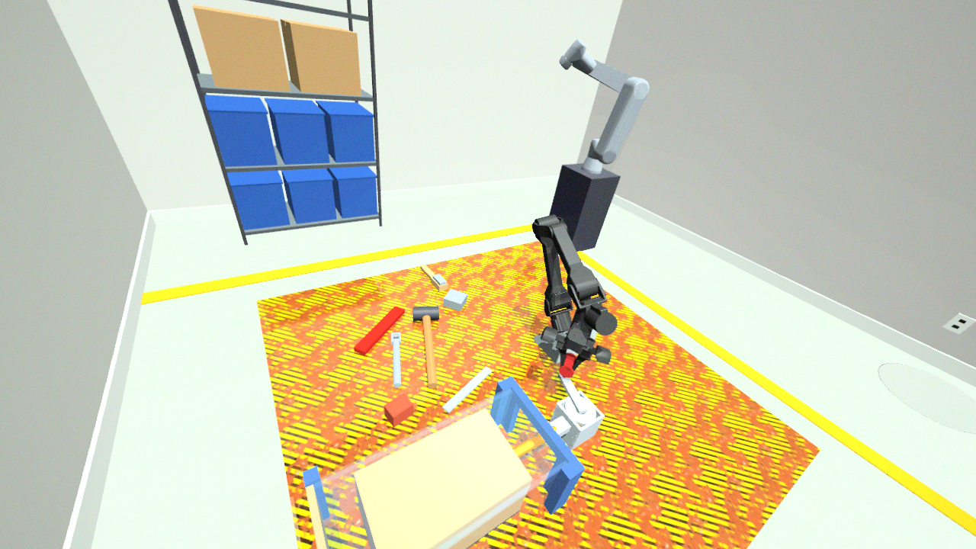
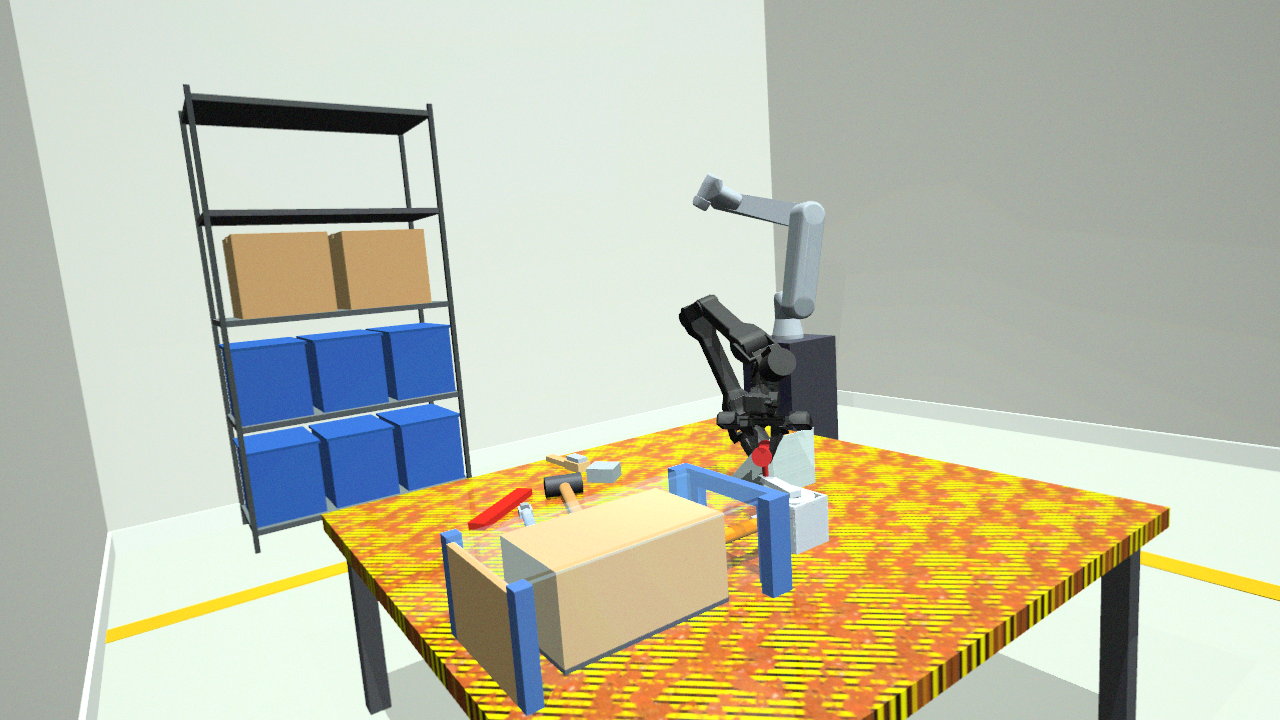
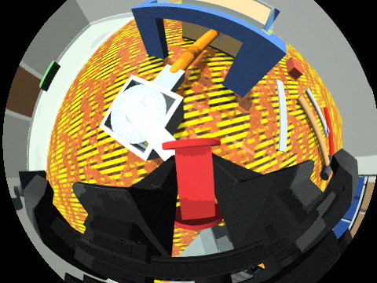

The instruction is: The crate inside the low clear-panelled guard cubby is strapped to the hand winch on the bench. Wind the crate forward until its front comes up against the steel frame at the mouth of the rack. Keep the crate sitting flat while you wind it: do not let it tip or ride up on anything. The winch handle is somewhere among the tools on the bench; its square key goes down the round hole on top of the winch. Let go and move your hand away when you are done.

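The blue steel frame lies 17 cm ahead of my gripper tip, 9 cm to the left of it and 3 cm below it. The rest, counted from my gripper tip: red grip 1 cm behind, 1 cm to the right; then winch handle 3 cm to the left, 3 cm below; then grey winch 8 cm to the left, 10 cm below.
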